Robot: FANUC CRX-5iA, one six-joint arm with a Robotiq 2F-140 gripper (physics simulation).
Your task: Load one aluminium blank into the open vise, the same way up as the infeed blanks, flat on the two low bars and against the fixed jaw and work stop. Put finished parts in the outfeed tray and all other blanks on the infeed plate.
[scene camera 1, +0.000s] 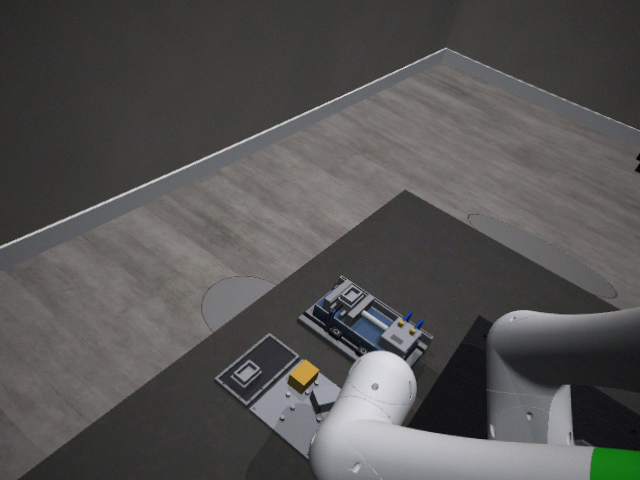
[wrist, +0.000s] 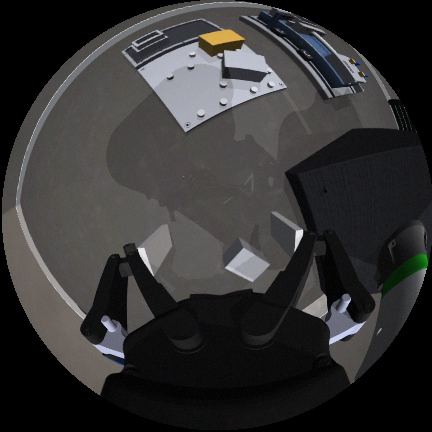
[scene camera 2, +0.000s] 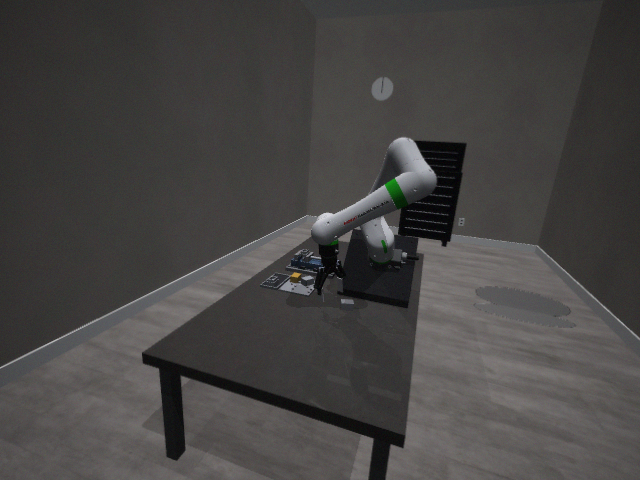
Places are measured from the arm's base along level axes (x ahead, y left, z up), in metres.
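Where they show: gripper, fingertip midpoint: (wrist: 219, 229) (scene camera 2: 331, 296); arm's base, origin of the base link: (wrist: 403, 250) (scene camera 2: 381, 258).
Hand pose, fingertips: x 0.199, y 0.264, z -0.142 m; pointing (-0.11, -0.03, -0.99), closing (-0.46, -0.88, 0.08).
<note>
Each offset is from my fingertips to the top centre of the thing. "*": to the spot under its first point.
My gripper (scene camera 2: 330, 283) (wrist: 219, 229) is open and empty, above a loose grey blank {dx -0.082, dy +0.001, dz -0.011 m} (scene camera 2: 346, 301) (wrist: 248, 267) on the table. The blank shows between the spread fingers in the wrist view; in scene camera 1 the gripper and this blank are hidden. Another grey blank {dx +0.179, dy -0.168, dz -0.003 m} (scene camera 1: 326, 396) (scene camera 2: 307, 280) (wrist: 245, 61) seems tilted on the pinned infeed plate {dx +0.210, dy -0.134, dz -0.038 m} (scene camera 1: 268, 405) (wrist: 167, 95). A part with a square pocket {dx +0.287, dy -0.409, dz +0.069 m} (scene camera 1: 352, 295) is between the jaws of the blue vise {dx +0.223, dy -0.411, dz +0.053 m} (scene camera 1: 360, 327) (wrist: 327, 57). A similar part {dx +0.355, dy -0.093, dz -0.005 m} (scene camera 1: 246, 371) (wrist: 149, 40) lies in the outfeed tray (scene camera 1: 273, 352) (wrist: 195, 31).
A yellow block {dx +0.253, dy -0.180, dz -0.003 m} (scene camera 1: 303, 375) (scene camera 2: 295, 277) (wrist: 221, 41) stands on the infeed plate near the outfeed tray. The raised black base plate (scene camera 1: 449, 397) (scene camera 2: 379, 290) (wrist: 360, 190) lies right of the gripper. Blue-handled valves {* dx +0.138, dy -0.501, dz +0.004 m} (scene camera 1: 413, 319) stand at the vise's near end.
</note>
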